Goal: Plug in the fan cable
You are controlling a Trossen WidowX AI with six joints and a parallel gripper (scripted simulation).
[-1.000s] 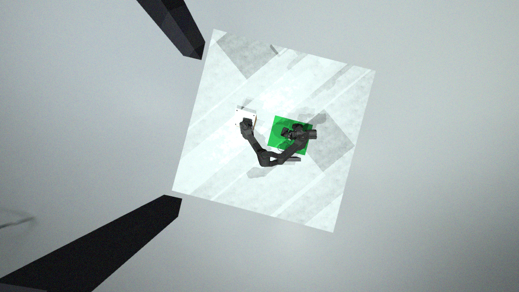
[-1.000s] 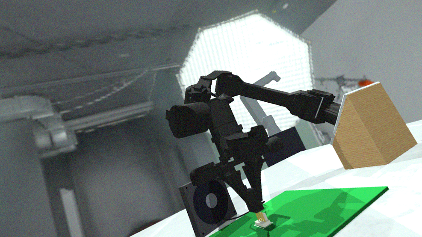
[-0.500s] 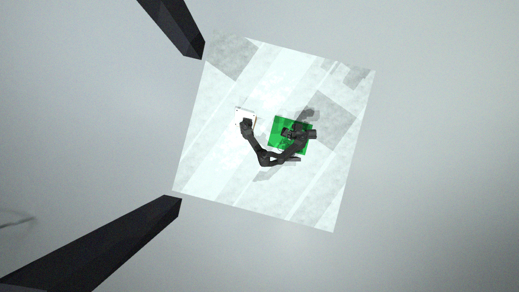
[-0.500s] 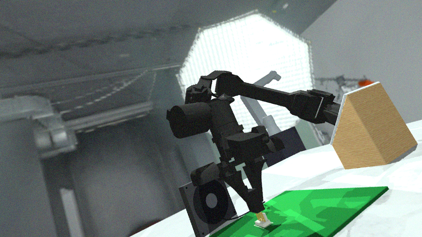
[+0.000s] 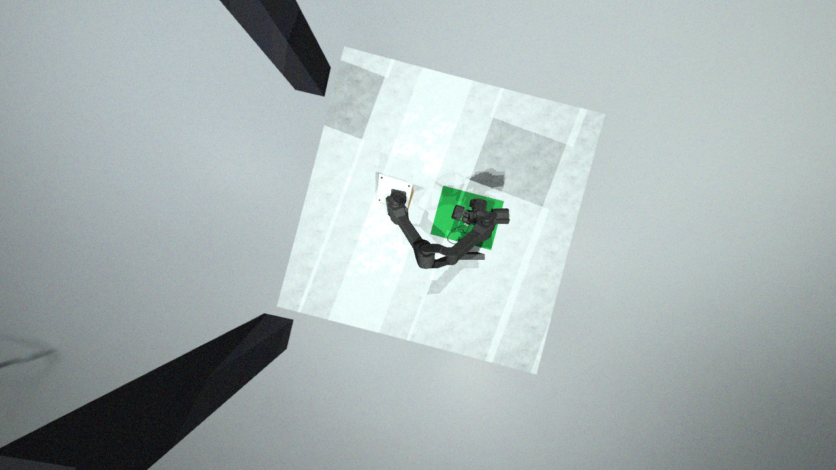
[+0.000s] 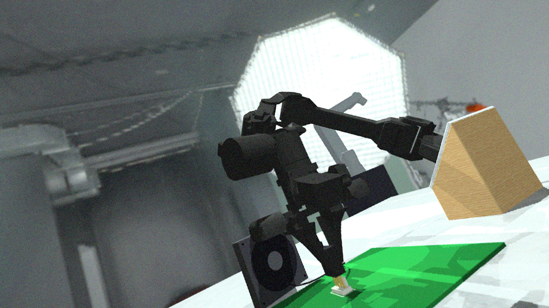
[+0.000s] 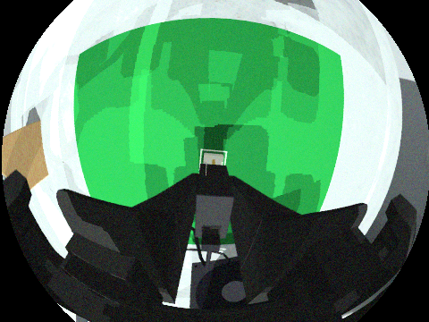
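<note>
Now: the dark fan plug 1 cm to the right of my gripper tip and 1 cm above it. Round my gripper tip: black fan 2 cm ahead, 15 cm to the right, 2 cm above; green board 1 cm behind, 1 cm to the left, 5 cm below; white four-pin fan header 1 cm to the right, 4 cm below.
</note>
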